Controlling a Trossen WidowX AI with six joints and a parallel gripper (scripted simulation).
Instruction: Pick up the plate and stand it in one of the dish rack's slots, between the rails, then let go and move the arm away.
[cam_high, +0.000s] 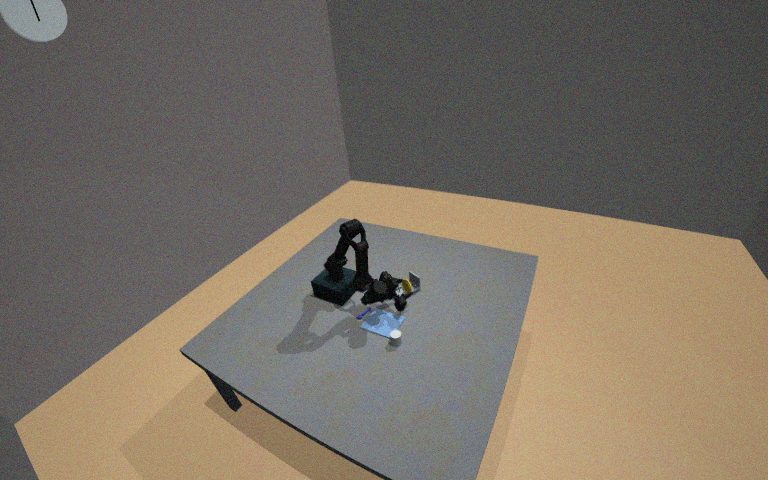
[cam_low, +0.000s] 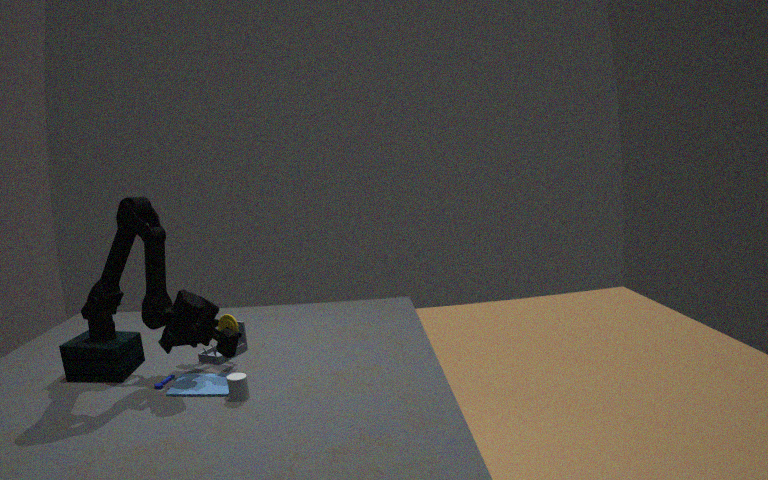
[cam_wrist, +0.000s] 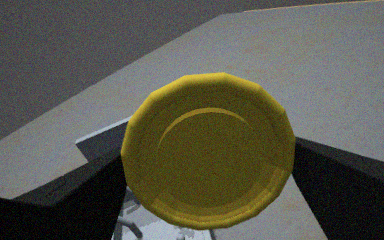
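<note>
The dish rack lies 6 cm below my gripper tip, 4 cm to the left of it and 4 cm behind it. Round my gripper tip: yellow plate (1 cm to the right); then light blue mat (17 cm to the right, 8 cm below, 4 cm behind); then white cup (24 cm to the right, 7 cm ahead, 6 cm below).
</note>
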